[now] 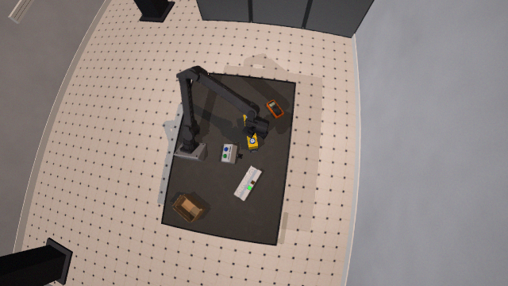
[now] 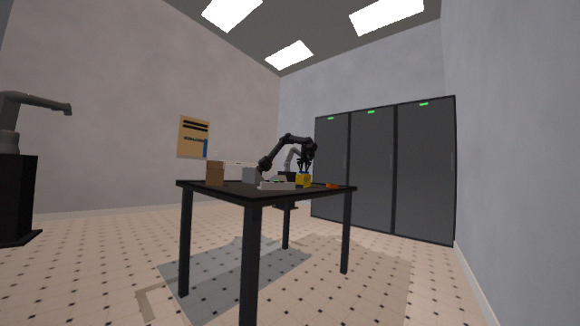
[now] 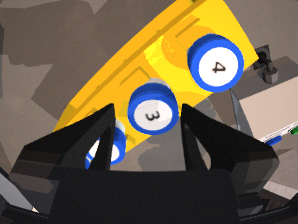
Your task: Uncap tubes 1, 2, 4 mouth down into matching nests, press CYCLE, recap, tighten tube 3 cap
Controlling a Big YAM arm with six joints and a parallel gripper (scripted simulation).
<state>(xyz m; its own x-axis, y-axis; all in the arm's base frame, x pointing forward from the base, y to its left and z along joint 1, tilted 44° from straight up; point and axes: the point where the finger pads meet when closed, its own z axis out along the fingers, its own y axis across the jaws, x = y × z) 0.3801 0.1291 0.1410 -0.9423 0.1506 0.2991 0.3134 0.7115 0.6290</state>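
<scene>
My hand is 140 mm to the left of the blue key, 140 mm past it and 60 mm above it. The rest, counted from my hand: green key: 180 mm to the right, 130 mm behind, 60 mm below; then grey key housing: 160 mm to the right, 110 mm behind, 70 mm below; then orange meter: 240 mm to the left, 110 mm below, 110 mm ahead.
</scene>
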